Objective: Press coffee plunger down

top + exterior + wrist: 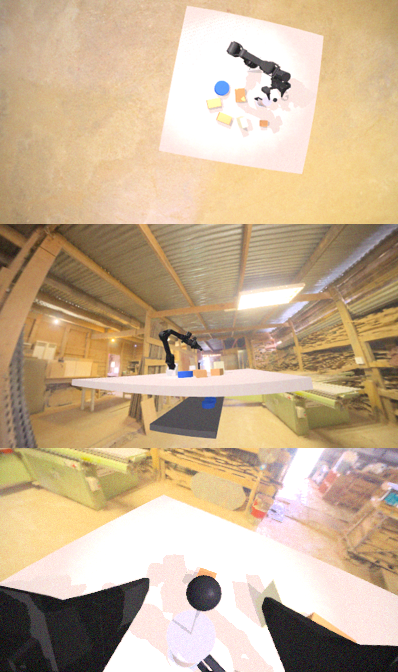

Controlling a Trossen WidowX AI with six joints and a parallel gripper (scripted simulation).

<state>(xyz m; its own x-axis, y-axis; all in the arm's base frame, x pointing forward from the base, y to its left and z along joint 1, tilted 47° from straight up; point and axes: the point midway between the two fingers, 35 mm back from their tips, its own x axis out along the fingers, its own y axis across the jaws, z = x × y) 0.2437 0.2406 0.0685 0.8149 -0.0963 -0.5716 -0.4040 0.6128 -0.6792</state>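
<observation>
Right now the coffee press is 15 cm below my gripper tip and 1 cm to the right of it. Round my gripper tip: pale round object: 23 cm below, 17 cm to the left, 15 cm behind.
</observation>
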